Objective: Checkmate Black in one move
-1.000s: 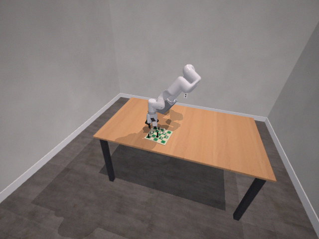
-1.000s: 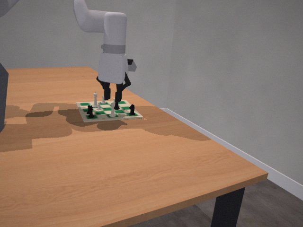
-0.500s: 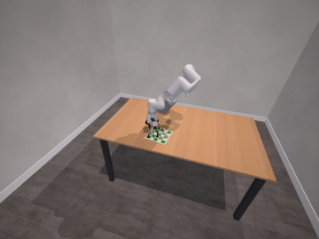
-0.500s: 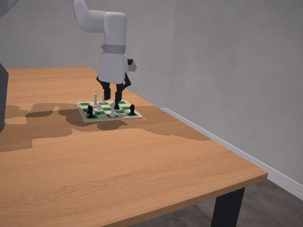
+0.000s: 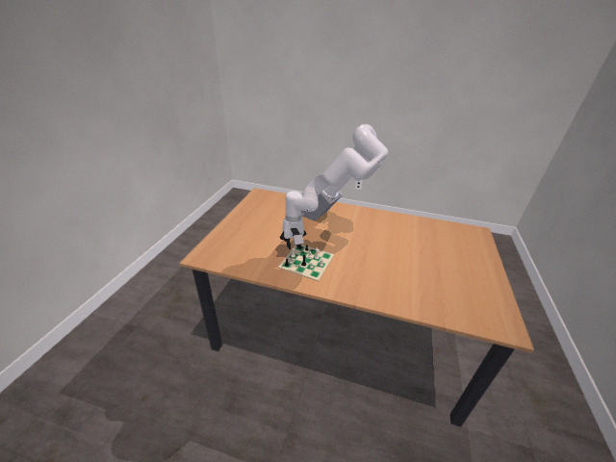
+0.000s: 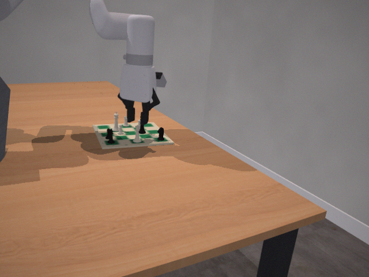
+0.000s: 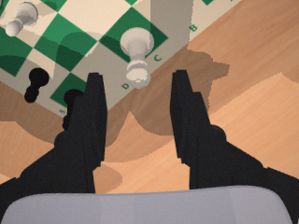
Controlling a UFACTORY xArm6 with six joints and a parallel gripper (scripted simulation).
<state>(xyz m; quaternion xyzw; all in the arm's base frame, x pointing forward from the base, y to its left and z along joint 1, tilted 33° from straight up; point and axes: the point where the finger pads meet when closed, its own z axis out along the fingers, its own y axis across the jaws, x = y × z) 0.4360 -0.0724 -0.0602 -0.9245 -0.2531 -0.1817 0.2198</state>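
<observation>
My gripper is now 7 cm to the right of the black king, 5 cm short of it and 5 cm above it. Round my hand: tall white piece: 12 cm to the left, 5 cm below, 2 cm behind; then chessboard: 8 cm to the left, 8 cm below, 1 cm ahead.
</observation>
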